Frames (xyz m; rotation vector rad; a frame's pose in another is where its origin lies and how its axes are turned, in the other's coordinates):
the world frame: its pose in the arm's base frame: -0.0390 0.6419 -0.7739 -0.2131 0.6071 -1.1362
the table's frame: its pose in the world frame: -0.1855 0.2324 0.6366 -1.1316 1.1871 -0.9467
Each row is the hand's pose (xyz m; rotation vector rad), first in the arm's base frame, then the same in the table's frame.
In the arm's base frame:
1: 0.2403 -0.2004 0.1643 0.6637 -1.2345 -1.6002
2: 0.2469 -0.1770 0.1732 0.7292 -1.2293 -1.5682
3: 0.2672 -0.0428 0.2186 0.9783 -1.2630 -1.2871
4: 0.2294 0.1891 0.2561 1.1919 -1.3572 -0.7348
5: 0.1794 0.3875 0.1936 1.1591 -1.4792 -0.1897
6: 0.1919 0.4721 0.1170 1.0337 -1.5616 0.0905
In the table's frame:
1: 0.7954 -0.5716 0.5700 -2.8193 0.2150 -0.8740
2: 0.7799 -0.5765 0.5499 -2.7727 0.1854 -0.9377
3: 0.7039 -0.5926 0.4297 -2.4517 0.1685 -1.1669
4: 0.6237 -0.5555 0.2087 -1.9007 0.2747 -1.3139
5: 0.5486 -0.4328 0.0504 -1.4298 0.4773 -1.2279
6: 0.4774 -0.3493 0.0166 -1.2116 0.6217 -1.0929

